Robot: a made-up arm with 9 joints.
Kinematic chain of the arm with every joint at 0, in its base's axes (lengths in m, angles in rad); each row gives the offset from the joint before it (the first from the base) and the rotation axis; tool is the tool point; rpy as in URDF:
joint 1: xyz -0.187 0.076 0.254 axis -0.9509 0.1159 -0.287
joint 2: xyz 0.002 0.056 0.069 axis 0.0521 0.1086 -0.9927
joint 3: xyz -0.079 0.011 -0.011 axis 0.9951 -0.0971 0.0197
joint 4: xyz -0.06 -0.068 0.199 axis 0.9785 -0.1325 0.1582
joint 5: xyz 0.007 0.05 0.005 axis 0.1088 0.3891 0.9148
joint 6: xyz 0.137 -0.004 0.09 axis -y
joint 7: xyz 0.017 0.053 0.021 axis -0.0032 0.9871 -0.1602
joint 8: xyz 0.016 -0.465 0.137 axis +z
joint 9: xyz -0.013 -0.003 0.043 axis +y
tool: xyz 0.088 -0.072 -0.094 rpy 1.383 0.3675 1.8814
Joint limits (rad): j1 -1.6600..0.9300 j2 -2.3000..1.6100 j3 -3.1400..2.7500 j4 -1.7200..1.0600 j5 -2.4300..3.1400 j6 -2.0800..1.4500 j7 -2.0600..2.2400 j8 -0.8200..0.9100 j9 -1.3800..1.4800
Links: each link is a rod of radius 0.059 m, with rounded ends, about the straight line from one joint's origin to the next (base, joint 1, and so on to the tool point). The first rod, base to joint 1, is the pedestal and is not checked.
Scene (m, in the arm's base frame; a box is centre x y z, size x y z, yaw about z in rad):
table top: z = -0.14
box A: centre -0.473 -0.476 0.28 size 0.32 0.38 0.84 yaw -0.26
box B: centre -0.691 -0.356 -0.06 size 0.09 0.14 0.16 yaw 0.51
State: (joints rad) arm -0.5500 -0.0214 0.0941 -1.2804 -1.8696 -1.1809 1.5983 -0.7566 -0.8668
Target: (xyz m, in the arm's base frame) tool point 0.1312 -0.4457 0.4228
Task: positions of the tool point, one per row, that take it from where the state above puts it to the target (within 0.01 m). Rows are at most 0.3 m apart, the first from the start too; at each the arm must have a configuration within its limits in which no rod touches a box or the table.
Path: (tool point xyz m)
1: -0.9140 -0.1613 0.4805
2: -0.9004 -0.1529 0.5131
3: -0.8904 -0.1270 0.5548
4: -0.8892 -0.0814 0.5899
5: -0.8983 -0.0258 0.6032
6: -0.9142 0.0218 0.5877
7: -0.7587 -0.0587 0.7804
8: -0.5543 -0.1888 0.8680
9: -0.3421 -0.3207 0.8458
10: -0.1515 -0.4174 0.7397
11: 0.0057 -0.4606 0.5876
12: 0.1312 -0.4457 0.4228

